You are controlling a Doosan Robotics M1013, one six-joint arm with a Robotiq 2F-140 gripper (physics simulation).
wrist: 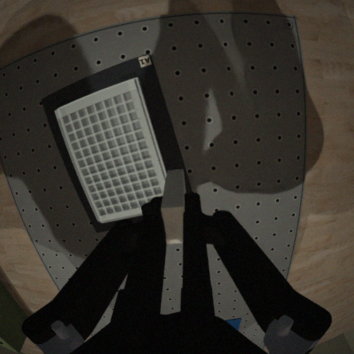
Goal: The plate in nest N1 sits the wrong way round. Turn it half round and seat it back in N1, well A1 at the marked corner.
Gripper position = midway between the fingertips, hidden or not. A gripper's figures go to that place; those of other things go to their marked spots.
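Labels:
There's a white well plate (109,136) here, and it's 0.22 m from the lens. My gripper (176,183) is 0.22 m from the lens too.

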